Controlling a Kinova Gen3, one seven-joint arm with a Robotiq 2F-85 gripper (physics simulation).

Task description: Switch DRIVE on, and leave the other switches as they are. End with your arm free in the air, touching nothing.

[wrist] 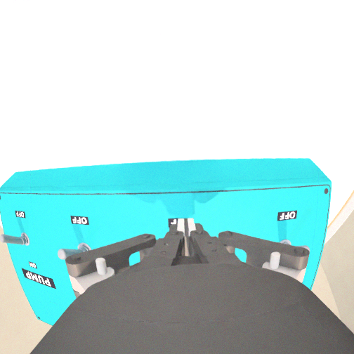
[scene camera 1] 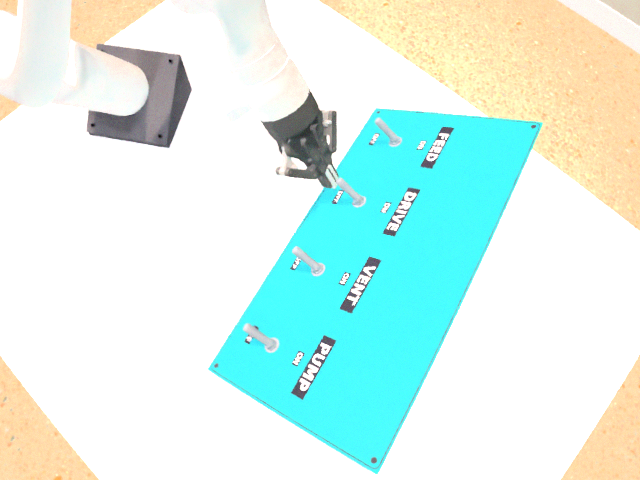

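Note:
The DRIVE switch lever leans toward its OFF label in the scene view. My gripper is shut with nothing between the fingers. Its fingertips are at the OFF side of the DRIVE lever's tip, very close to it; whether they touch it I cannot tell. In the wrist view the DRIVE lever is hidden behind the gripper. The FEED lever, the VENT lever and the PUMP lever also lean toward OFF.
The levers stand on a cyan panel, which lies on a white table. The arm's dark base block stands at the upper left in the scene view. The FEED lever is close to DRIVE on one side, VENT on the other.

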